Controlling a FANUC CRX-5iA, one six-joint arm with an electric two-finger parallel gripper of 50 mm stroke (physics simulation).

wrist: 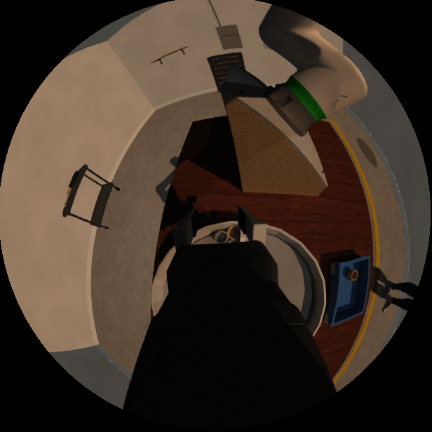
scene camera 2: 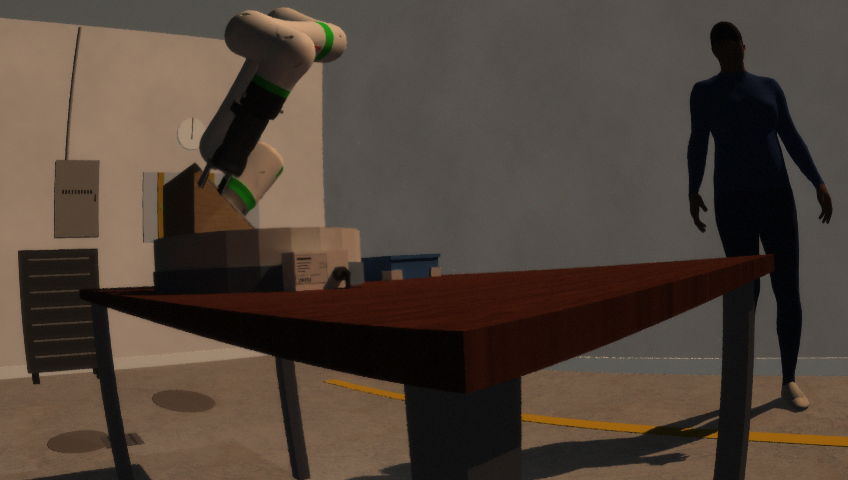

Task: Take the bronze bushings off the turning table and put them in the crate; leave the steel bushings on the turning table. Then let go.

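Frame: origin at the arm's base, x ahead, y left, z up, level; metres.
Where they show: gripper, fingertip midpoint: point(scene camera 2: 209, 189); arm's base at its link origin: point(scene camera 2: 220, 214).
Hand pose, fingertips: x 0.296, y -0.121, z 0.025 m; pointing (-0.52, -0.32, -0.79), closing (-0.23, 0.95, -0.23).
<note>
Things, the pixels of their top centre, and the offset from my fingertips. "spot": a spot on its surface instead. Level surfaces: height alone.
- blue crate at its top centre: point(scene camera 2: 386, 256) dx +0.128, dy +0.387, dz -0.168 m
- labelled pale box at a spot on its surface: point(scene camera 2: 306, 270) spot: dx +0.434, dy +0.027, dz -0.189 m
- table at its surface level: dz -0.218 m
My gripper point(scene camera 2: 214, 182) point(wrist: 217, 216) is open and empty, raised above the turning table point(scene camera 2: 255, 249) point(wrist: 316, 282), a pale round drum with a raised rim. In the wrist view, a bronze bushing point(wrist: 233, 233) stands on the turning table near its far edge, beside a grey steel bushing point(wrist: 220, 236). Both are seen beyond the palm, between the lines of the fingers, well below the tips. The gripper body hides much of the turning table. The blue crate point(scene camera 2: 416, 265) point(wrist: 336, 295) stands to its right, with a bronze-rimmed bushing point(wrist: 354, 275) inside.
A wooden wedge-shaped block point(scene camera 2: 214, 208) point(wrist: 270, 155) stands behind the turning table, close to the arm. A labelled pale box point(scene camera 2: 306, 270) stands at the drum's front side in the scene view. A person point(scene camera 2: 746, 148) stands beyond the table point(scene camera 2: 535, 303).
</note>
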